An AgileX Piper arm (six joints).
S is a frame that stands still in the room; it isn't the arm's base.
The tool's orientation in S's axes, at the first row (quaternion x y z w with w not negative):
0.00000, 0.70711, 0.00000, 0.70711
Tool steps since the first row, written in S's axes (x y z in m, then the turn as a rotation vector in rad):
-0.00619, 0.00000, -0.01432, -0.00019, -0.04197, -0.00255
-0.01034, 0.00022, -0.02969, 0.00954, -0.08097, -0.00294
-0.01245, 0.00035, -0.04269, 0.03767, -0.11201, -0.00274
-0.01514, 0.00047, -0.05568, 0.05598, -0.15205, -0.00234
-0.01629, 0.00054, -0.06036, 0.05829, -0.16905, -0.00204
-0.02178, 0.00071, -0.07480, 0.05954, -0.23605, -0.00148
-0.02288, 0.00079, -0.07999, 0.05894, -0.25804, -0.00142
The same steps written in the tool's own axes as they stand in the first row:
0.01432, 0.00000, -0.00619, 0.00255, -0.04197, -0.00019
0.02969, 0.00022, -0.01034, 0.00294, -0.08097, 0.00954
0.04269, 0.00035, -0.01245, 0.00274, -0.11201, 0.03767
0.05568, 0.00047, -0.01514, 0.00234, -0.15205, 0.05598
0.06036, 0.00054, -0.01629, 0.00204, -0.16905, 0.05829
0.07480, 0.00071, -0.02178, 0.00148, -0.23605, 0.05954
0.07999, 0.00079, -0.02288, 0.00142, -0.25804, 0.05894

